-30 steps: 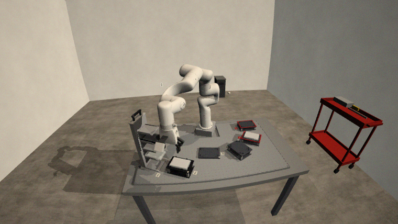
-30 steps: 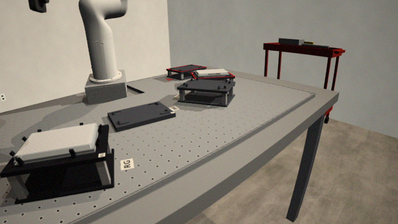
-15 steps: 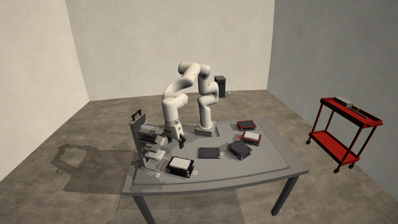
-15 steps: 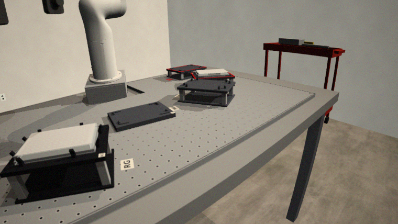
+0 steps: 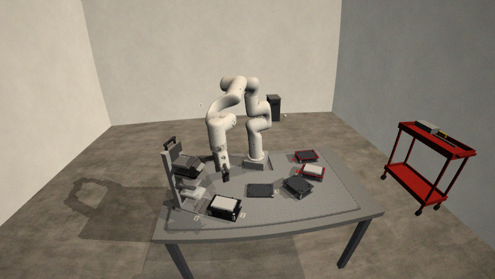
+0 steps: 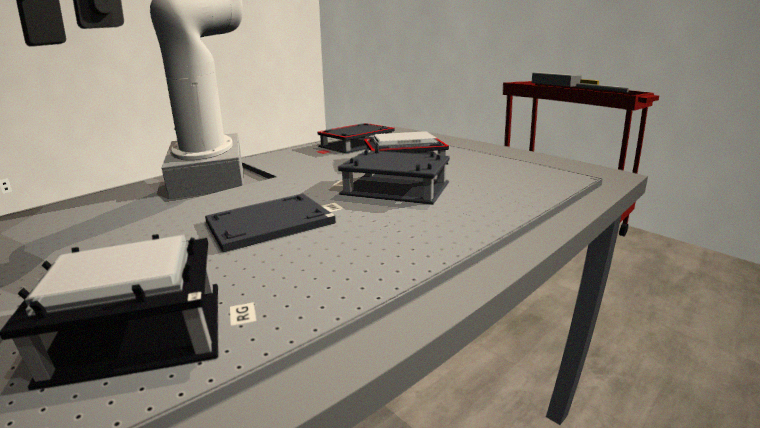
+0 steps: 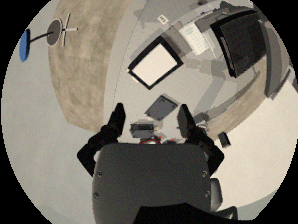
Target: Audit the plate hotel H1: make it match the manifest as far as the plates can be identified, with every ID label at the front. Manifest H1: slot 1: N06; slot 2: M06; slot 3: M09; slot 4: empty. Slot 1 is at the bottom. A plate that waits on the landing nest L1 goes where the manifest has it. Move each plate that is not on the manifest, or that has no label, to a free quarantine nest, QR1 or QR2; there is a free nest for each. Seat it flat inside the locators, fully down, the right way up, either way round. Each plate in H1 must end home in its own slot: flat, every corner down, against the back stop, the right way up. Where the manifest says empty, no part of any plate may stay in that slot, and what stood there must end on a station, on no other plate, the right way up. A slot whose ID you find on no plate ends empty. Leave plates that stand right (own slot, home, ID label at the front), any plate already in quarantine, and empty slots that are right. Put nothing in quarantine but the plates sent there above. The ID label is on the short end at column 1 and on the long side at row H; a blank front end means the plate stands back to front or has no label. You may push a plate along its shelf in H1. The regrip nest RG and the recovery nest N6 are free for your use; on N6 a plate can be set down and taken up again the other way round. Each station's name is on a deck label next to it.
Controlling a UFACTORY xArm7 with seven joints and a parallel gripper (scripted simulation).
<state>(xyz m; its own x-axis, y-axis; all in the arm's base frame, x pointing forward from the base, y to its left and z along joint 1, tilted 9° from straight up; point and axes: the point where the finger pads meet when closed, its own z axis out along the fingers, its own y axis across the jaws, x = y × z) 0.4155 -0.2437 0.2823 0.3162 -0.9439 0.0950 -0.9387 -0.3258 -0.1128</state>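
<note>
The black regrip nest RG is 210 mm below my hand, 10 mm to the right of it and 10 mm behind it. The rest, counted from my hand: dark plate (180 mm to the right, 90 mm behind, 20 mm below); plate hotel H1 (250 mm to the right, 120 mm behind, 80 mm below); RG label (270 mm below, 80 mm to the left, 40 mm ahead).
</note>
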